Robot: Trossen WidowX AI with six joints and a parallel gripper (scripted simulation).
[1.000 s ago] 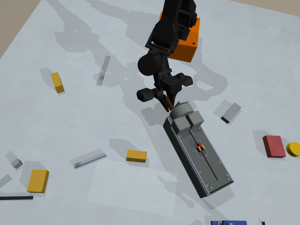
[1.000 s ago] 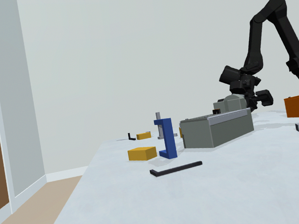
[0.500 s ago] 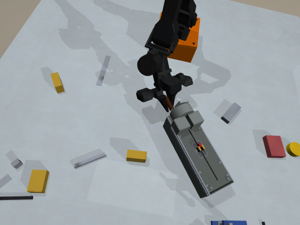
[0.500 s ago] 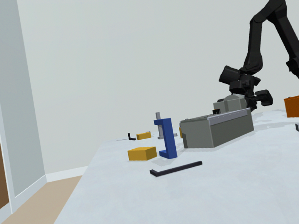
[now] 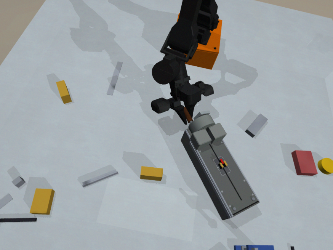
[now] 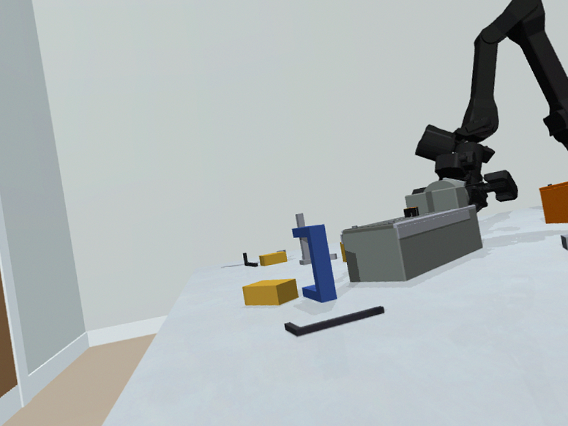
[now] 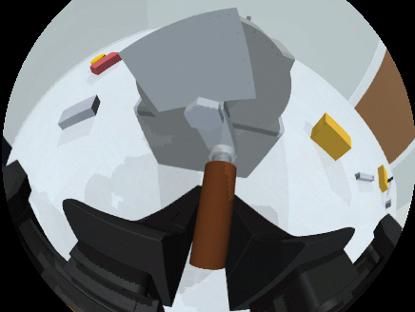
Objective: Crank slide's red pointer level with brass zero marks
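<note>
Now: the brown handle 3 cm above my gripper tip, 1 cm to the right of it and 1 cm behind it. From my gripper tip the other things lie so: red pointer (12 cm to the left, 10 cm ahead, 5 cm above); grey block (22 cm to the left, 11 cm behind, 3 cm below); blue clamp (27 cm to the left, 27 cm ahead, 2 cm above).
</note>
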